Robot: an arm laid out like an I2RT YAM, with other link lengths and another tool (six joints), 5 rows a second.
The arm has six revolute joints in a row. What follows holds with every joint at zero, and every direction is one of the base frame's.
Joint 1 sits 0.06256 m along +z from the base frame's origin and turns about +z.
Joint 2 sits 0.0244 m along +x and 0.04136 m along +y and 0.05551 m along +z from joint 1 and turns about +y.
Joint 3 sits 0.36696 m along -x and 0.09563 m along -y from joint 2 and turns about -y.
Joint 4 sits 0.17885 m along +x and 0.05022 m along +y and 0.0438 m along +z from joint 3 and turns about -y.
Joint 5 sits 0.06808 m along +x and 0.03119 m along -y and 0.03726 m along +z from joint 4 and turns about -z.
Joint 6 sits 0.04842 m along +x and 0.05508 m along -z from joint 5 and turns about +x.
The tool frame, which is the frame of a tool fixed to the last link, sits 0.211 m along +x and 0.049 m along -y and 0.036 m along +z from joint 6; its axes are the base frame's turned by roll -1.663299, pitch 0.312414 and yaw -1.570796 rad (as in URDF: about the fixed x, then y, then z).
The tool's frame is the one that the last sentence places.
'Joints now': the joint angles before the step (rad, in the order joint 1, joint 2, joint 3, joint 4, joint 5, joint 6). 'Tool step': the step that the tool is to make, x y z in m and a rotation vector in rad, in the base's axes. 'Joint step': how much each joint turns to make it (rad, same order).
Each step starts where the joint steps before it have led.
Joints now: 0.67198 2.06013 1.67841 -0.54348 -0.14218 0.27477
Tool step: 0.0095 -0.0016 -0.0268 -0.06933 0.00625 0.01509
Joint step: 0.00102 0.06398 0.02710 -0.01636 0.03284 -0.04098
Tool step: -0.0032 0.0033 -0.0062 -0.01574 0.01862 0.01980
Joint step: 0.00343 0.01742 0.02727 -0.03582 -0.00841 -0.01415
